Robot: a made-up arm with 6 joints.
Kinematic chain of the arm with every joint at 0, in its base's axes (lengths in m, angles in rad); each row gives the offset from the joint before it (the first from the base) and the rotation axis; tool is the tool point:
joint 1: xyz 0 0 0.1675 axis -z
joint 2: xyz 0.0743 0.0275 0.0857 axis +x
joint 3: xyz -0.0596 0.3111 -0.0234 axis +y
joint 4: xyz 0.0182 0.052 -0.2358 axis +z
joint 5: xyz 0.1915 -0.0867 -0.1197 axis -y
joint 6: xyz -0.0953 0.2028 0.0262 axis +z
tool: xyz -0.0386 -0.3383 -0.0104
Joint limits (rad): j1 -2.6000..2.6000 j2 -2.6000..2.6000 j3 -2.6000..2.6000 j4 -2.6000..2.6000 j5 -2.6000..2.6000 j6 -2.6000..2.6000
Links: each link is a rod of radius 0.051 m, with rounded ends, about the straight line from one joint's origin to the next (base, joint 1, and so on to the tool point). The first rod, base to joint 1, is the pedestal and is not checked.
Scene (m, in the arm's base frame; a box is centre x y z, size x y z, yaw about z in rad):
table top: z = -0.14
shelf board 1: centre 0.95 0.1 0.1 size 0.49 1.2 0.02 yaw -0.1
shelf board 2: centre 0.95 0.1 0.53 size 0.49 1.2 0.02 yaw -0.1
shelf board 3: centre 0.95 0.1 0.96 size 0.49 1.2 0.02 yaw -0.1
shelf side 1: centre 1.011 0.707 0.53 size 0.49 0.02 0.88 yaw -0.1
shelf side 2: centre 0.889 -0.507 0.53 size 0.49 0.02 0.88 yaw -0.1
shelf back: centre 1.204 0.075 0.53 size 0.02 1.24 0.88 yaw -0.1
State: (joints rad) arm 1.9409 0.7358 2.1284 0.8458 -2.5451 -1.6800
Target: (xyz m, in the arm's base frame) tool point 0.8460 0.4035 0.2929
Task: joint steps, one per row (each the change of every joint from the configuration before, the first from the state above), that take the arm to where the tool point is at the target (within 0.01 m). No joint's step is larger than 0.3 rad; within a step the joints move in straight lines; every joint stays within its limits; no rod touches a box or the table.
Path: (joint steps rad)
1: 0.1060 0.2595 0.1572 -0.2108 0.2109 0.0006
2: 0.1060 0.2596 0.1572 -0.2108 0.2110 0.0005
3: 0.1061 0.2595 0.1572 -0.2108 0.2109 0.0006
4: -0.2946 -0.2943 -0.0880 0.0213 -0.0981 0.1557
5: -0.2946 -0.2943 -0.0879 0.0213 -0.0980 0.1556
6: -0.2946 -0.2943 -0.0880 0.0214 -0.0981 0.1557
7: 0.0587 -0.1115 -0.0966 0.1429 -0.1967 -0.1697
8: 0.0587 -0.1115 -0.0967 0.1430 -0.1968 -0.1697

